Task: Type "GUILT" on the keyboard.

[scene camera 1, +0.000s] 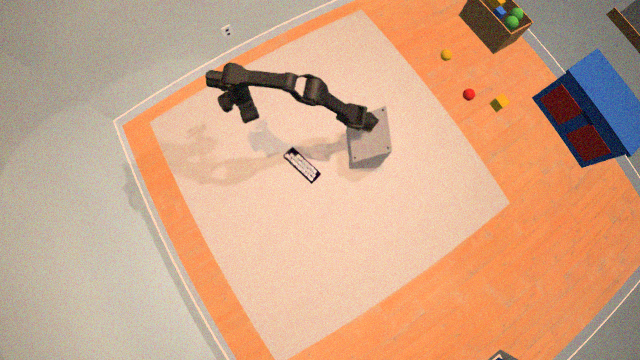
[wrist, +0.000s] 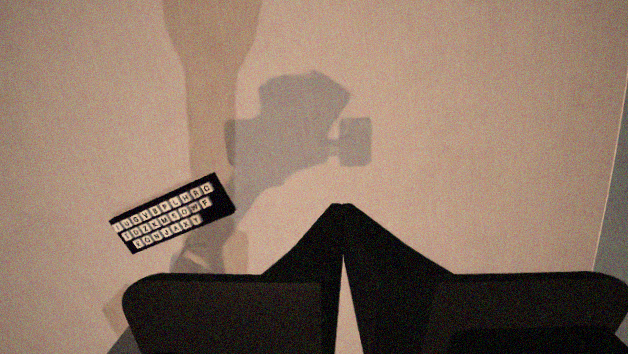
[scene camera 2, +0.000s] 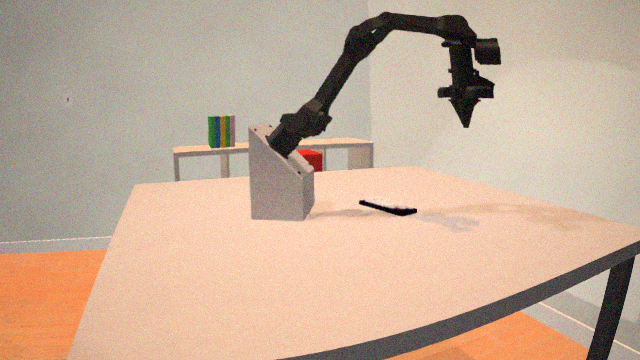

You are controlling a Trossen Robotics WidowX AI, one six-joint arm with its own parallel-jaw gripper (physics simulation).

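Where they show: gripper, between the fingertips: (scene camera 1: 247, 109) (wrist: 341, 213) (scene camera 2: 466, 127); arm's base, origin of its link: (scene camera 1: 369, 122) (scene camera 2: 276, 147).
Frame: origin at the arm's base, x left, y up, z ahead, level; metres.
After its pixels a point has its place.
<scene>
A small black keyboard (scene camera 1: 302, 165) @[x -0.120, y -0.164, z 0.284 m] (scene camera 2: 388, 207) @[x -0.153, y -0.169, z 0.258 m] (wrist: 172, 213) @[x -0.139, y -0.164, z 0.285 m] with white keys lies flat on the table. In the wrist view it is left of the fingertips and tilted, its right end higher. Its top row reads I U G V B P L H R C; the second row starts with T or I, then D Z K M S O W F; the third reads E Q N J A X Y. My gripper (scene camera 2: 466, 126) @[x -0.382, y 0.063, z 0.292 m] (wrist: 341, 213) @[x -0.382, y 0.063, z 0.292 m] is shut and empty. It points down and hangs high above the table, off to the side of the keyboard, touching nothing. In scene camera 1 the fingertips are hard to make out.
The pale table (scene camera 1: 320, 260) @[x 0.208, y -0.180, z 0.544 m] (scene camera 2: 240, 280) @[x -0.326, y -0.180, z -0.285 m] bears the arm's grey base block (scene camera 1: 370, 142) @[x 0.055, y -0.005, z 0.065 m] (scene camera 2: 277, 190) @[x -0.041, y -0.102, z -0.024 m] near the keyboard. The arm's shadow falls beside the keyboard. Beyond the table are a blue bin (scene camera 1: 607, 100), a brown box (scene camera 1: 482, 25), small balls and a low shelf (scene camera 2: 210, 150) with books (scene camera 2: 221, 131).
</scene>
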